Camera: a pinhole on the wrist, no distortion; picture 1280 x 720 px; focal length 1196.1 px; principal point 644.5 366.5 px. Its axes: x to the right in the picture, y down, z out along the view. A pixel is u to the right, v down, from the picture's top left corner.
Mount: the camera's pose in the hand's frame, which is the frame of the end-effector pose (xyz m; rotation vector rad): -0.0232 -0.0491 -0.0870 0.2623 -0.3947 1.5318
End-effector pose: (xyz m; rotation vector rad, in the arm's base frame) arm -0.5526 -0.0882 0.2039 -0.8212 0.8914 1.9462
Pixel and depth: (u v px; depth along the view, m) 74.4 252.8 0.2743
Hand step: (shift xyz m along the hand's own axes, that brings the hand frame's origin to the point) -0.0198 -0.2807 0.1114
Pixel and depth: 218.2 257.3 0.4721
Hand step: -0.0194 -0.3959 0.2774
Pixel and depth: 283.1 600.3 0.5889
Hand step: -0.1869 -0.4474 0.3672
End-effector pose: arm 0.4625 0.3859 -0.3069 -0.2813 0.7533 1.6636
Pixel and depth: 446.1 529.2 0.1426
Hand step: -0.0545 -0.1281 0.0316
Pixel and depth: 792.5 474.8 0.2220
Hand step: -0.0622 -0.1136 0.1246
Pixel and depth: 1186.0 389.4 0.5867
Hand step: -0.0854 -0.0446 0.5541
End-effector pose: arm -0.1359 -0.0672 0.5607 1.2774 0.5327 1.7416
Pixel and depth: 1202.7 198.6 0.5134
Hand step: 0.0040 -0.0411 0.4834
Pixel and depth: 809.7 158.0 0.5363
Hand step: 0.0242 -0.2022 0.4385
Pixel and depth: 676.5 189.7 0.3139
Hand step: -0.0036 -0.1704 0.2057
